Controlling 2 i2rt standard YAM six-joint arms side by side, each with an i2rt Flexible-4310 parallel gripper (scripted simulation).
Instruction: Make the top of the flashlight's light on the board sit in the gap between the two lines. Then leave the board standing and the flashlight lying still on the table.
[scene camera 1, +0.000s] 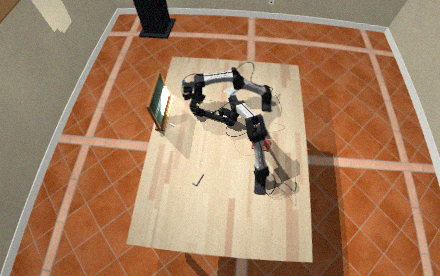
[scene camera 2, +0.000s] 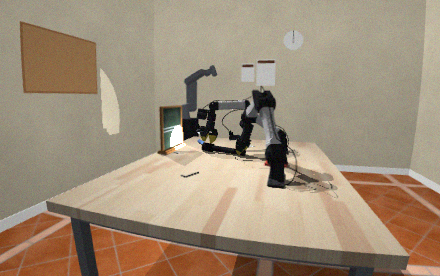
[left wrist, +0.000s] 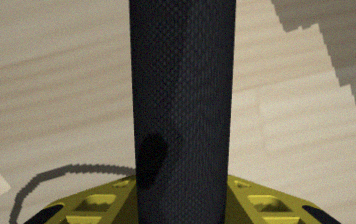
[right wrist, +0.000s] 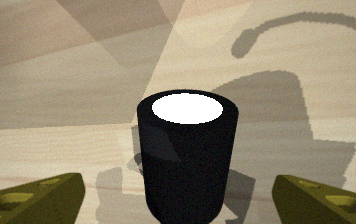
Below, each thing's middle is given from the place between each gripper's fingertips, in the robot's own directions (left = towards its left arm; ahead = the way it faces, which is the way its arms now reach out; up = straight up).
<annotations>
The flashlight head (right wrist: 186, 137) is 2 cm behind my right hand, 1 cm to the left of it and 4 cm below it.
Now: the flashlight head 21 cm ahead of my left hand, 4 cm to the right of it and 1 cm above it.
</annotations>
